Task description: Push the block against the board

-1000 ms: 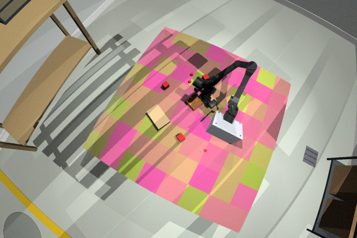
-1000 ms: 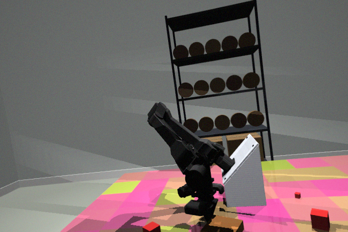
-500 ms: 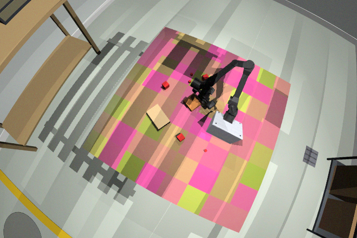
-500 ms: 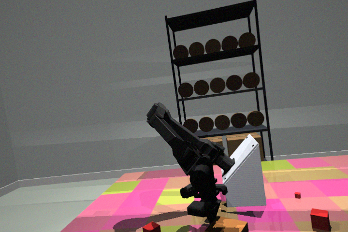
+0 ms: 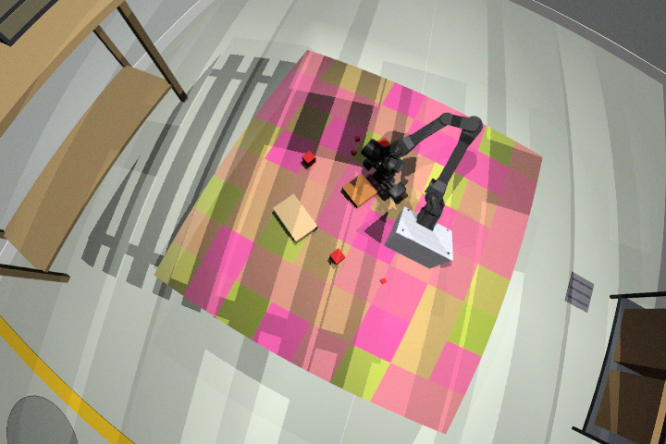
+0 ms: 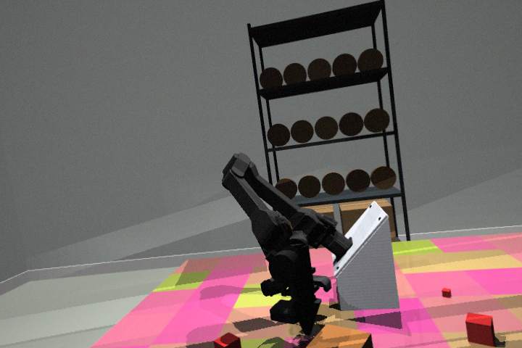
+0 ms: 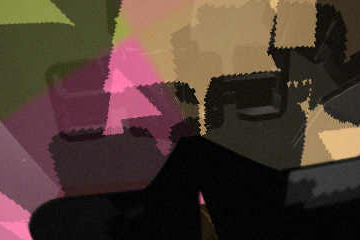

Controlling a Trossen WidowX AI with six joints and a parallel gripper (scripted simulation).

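Right now my gripper tip is 60 mm short of the square block, 70 mm to the right of it and 10 mm below it. From my gripper tip the other things lie so: tan board (220 mm ahead, 290 mm to the left, 10 mm above).
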